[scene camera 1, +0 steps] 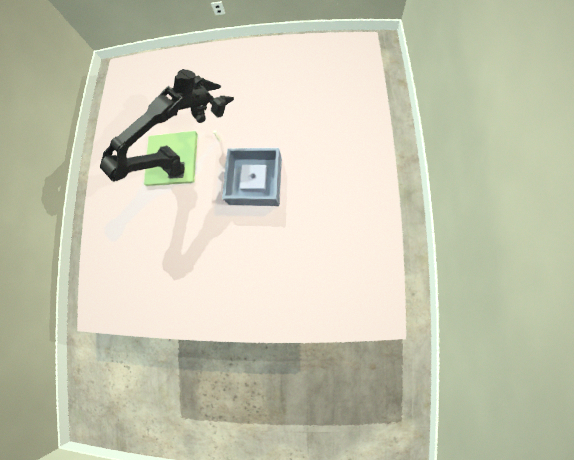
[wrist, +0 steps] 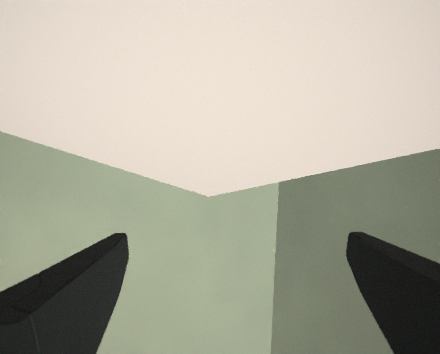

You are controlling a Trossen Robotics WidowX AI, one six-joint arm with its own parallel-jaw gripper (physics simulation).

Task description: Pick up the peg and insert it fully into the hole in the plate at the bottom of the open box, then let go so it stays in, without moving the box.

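Places are measured from the arm's base along level axes (x right, y back, z down), in centimetres.
Where they show: gripper, fingertip midpoint: point(scene camera 1: 227, 92) point(wrist: 238, 244); arm's base at its link origin: point(scene camera 1: 176, 170).
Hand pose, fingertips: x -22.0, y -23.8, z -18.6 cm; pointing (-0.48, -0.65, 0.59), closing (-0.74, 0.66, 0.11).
Things, the pixels of their top centre, and the offset from my fingertips. Level surfaces: height alone.
- thin pale yellow peg at its top centre: point(scene camera 1: 214, 131) dy +7.5, dx +8.9, dz +13.0 cm
- open blue-grey box at its top centre: point(scene camera 1: 250, 172) dy -7.9, dx +26.6, dz +11.2 cm
- white plate at its top centre: point(scene camera 1: 252, 176) dy -7.9, dx +26.6, dz +14.9 cm
- pink surface at its surface level: dz +21.0 cm
A thin pale yellow peg point(scene camera 1: 217, 135) lies on the pink surface, just off the upper left corner of the open blue-grey box point(scene camera 1: 252, 201) in the scene view. A white plate point(scene camera 1: 259, 184) lies in the bottom of the box, with a dark round hole point(scene camera 1: 252, 176) near its middle. My gripper point(scene camera 1: 226, 93) point(wrist: 238, 244) is open, with nothing between its fingers. In the scene view it appears above and slightly right of the peg, apart from it. The peg, plate and box do not show in the wrist view, which faces the walls and ceiling.
The arm's base stands on a green square point(scene camera 1: 188, 150) left of the box. The pink surface point(scene camera 1: 300, 280) carries the box and the arm's shadows. A pale skirting runs around the floor beyond its edges. A wall socket point(scene camera 1: 218, 8) is at the top.
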